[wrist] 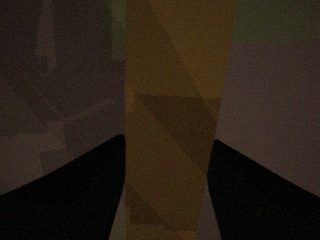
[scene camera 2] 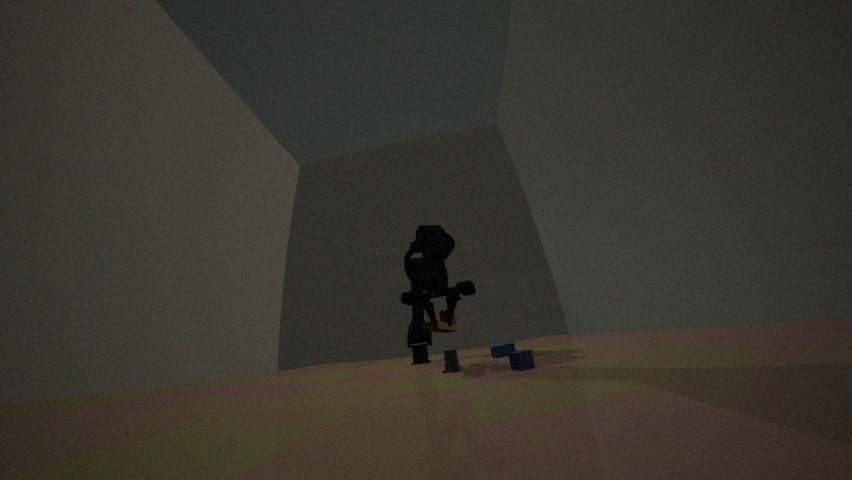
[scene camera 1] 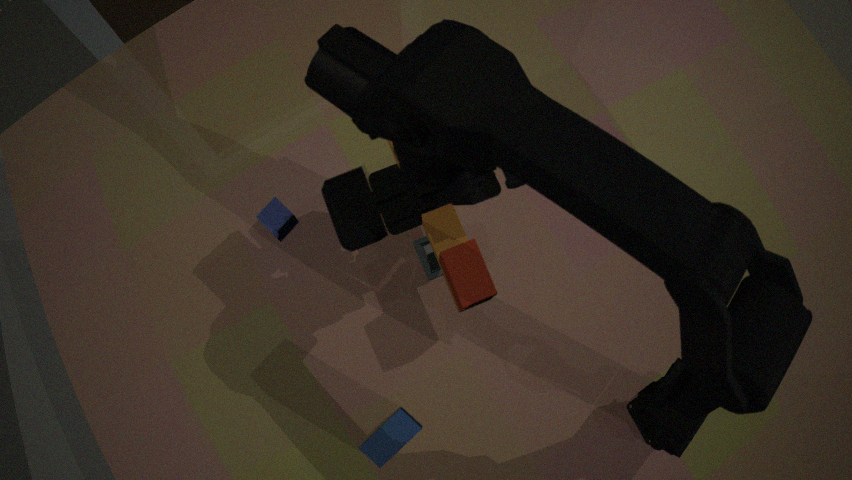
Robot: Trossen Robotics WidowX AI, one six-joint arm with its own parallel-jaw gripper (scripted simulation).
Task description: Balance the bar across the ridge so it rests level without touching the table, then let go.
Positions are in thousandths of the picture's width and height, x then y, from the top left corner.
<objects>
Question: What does the gripper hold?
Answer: A bar.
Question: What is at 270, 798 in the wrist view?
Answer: The gripper.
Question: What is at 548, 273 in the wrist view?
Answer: A bar.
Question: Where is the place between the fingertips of the gripper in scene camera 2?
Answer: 519, 684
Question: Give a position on a blue cube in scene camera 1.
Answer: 323, 451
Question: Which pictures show the gripper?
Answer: The wrist view, scene camera 2 and scene camera 1: all of them.
</objects>
